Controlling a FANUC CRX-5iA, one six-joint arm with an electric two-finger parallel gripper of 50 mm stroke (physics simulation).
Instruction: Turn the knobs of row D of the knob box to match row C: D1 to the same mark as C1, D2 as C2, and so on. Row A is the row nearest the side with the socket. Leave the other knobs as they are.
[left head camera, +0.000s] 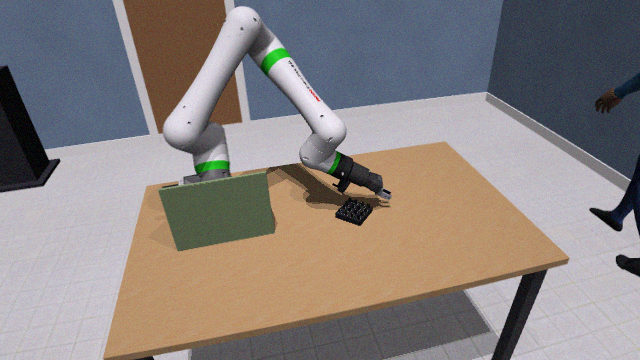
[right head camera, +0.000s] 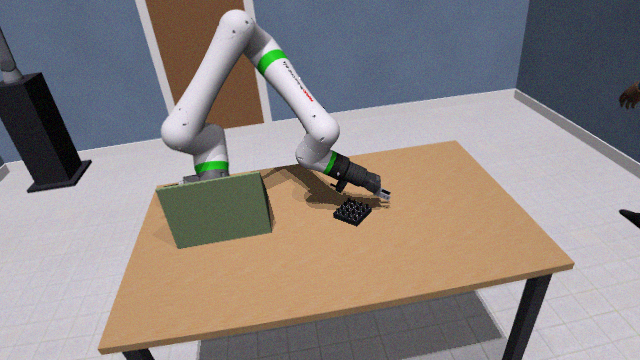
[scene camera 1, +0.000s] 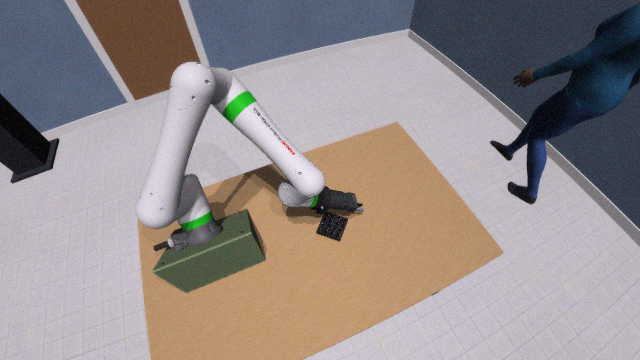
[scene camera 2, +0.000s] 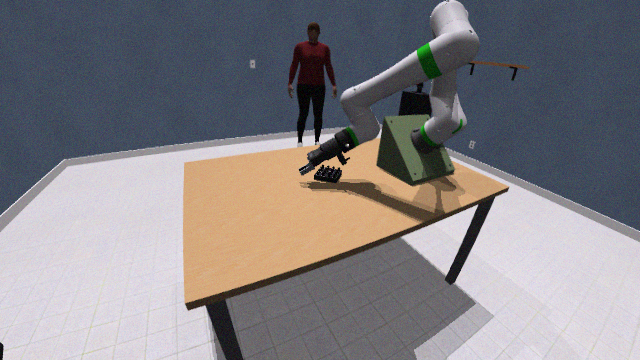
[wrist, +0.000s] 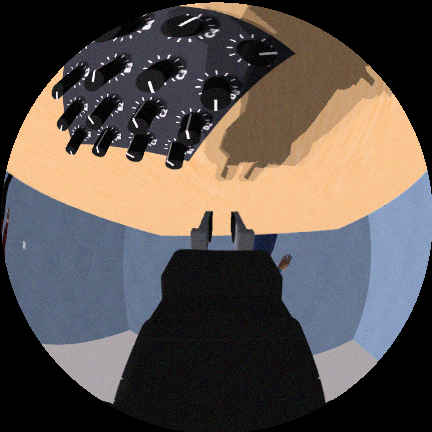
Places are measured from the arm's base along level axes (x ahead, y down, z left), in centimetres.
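Where they show: gripper, fingertip midpoint: (left head camera: 390, 196) (right head camera: 389, 196) (scene camera 1: 362, 207) (scene camera 2: 300, 172) (wrist: 221, 220); arm's base at its link origin: (left head camera: 215, 189) (right head camera: 214, 188) (scene camera 1: 204, 236) (scene camera 2: 421, 141).
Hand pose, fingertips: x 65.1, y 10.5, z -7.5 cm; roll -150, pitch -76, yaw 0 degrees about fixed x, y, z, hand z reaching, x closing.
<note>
Each offset is from my fingertips to the centre of the thing. Level surfaces: height alone.
The black knob box @(dy +3.3, dx -14.9, dz -1.0 cm) (left head camera: 354, 211) (right head camera: 352, 212) (scene camera 1: 332, 226) (scene camera 2: 328, 174) (wrist: 199, 62) lies on the table. In the wrist view the row D knobs D4 @(dy +2.2, dx -14.9, dz +4.7 cm) (wrist: 257, 52), D3 @(dy +2.1, dx -13.0, dz +2.8 cm) (wrist: 216, 94), D2 @(dy +2.1, dx -11.1, dz +1.0 cm) (wrist: 190, 130) and D1 @(dy +2.1, dx -9.2, dz -0.9 cm) (wrist: 175, 156) run along its right edge. Knobs C4 (wrist: 184, 25), C3 @(dy +2.1, dx -14.9, dz +1.0 cm) (wrist: 158, 75), C2 @(dy +2.1, dx -13.0, dz -0.9 cm) (wrist: 145, 116) and C1 @(dy +2.1, dx -11.1, dz -2.8 cm) (wrist: 136, 148) stand beside them. D4's line points right, C4's runs diagonally; D3's and C3's point roughly down. Exact marks are hard to read. My gripper (left head camera: 386, 195) (right head camera: 386, 194) (scene camera 1: 360, 208) (scene camera 2: 303, 171) (wrist: 221, 220) is part open, empty, strongly tilted, apart from the box above the table.
The green base block (left head camera: 222, 212) (right head camera: 217, 211) (scene camera 1: 220, 262) (scene camera 2: 402, 150) carries the arm at one end of the table @(dy +5.2 cm) (left head camera: 320, 280) (right head camera: 320, 275) (scene camera 1: 350, 290) (scene camera 2: 240, 225). A person in blue (scene camera 1: 600, 90) stands beyond the table, and one in red (scene camera 2: 313, 62) stands behind it.
</note>
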